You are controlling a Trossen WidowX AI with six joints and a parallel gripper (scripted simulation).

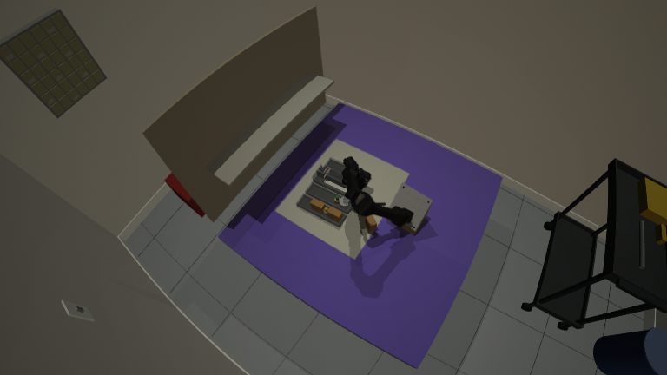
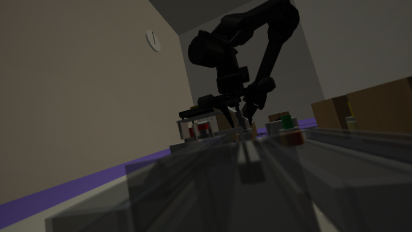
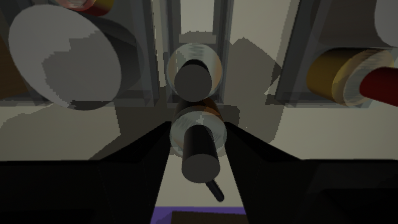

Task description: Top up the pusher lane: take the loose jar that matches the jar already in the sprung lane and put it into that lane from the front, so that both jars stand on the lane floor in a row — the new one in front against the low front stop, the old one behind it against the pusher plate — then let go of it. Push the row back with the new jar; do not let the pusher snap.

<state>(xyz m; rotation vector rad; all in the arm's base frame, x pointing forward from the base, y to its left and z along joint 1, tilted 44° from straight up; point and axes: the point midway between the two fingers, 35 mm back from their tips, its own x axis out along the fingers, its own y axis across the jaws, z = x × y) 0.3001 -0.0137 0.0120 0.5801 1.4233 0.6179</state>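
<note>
Now: the black bar 90 mm behind my gripper tip, 50 mm below it and 10 mm to the right of it. From my gripper tip the other things lie so: cardboard box: 150 mm behind, 110 mm to the left, 20 mm below.
</note>
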